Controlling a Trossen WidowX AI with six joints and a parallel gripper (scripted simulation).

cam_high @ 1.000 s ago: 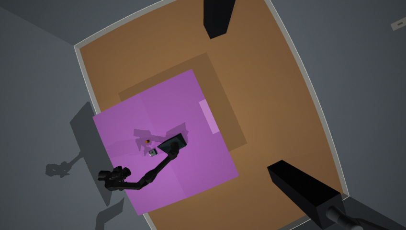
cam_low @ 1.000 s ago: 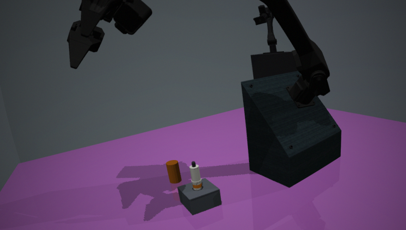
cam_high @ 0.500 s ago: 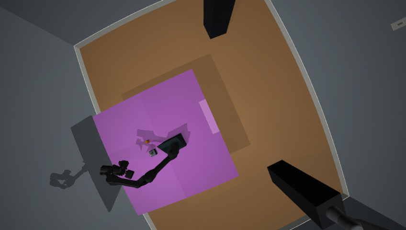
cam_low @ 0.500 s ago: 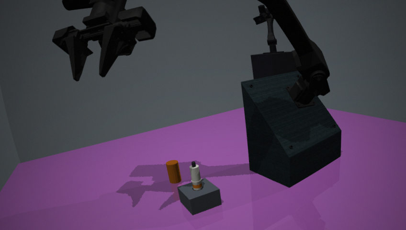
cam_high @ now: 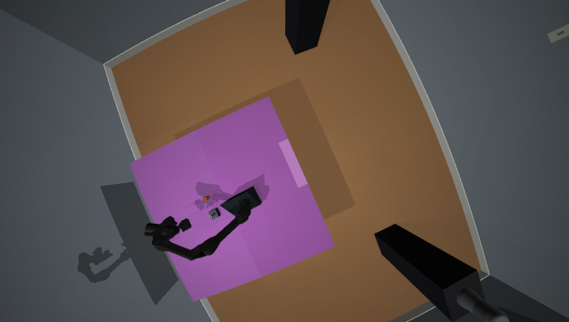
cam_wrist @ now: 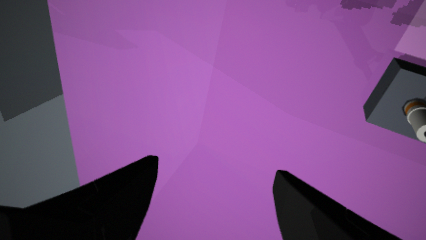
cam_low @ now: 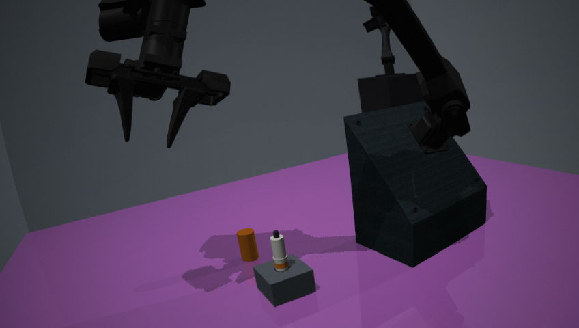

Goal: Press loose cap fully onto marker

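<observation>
My gripper tip is 220 mm above the orange cap, 130 mm past it and 120 mm to the left of it.
</observation>
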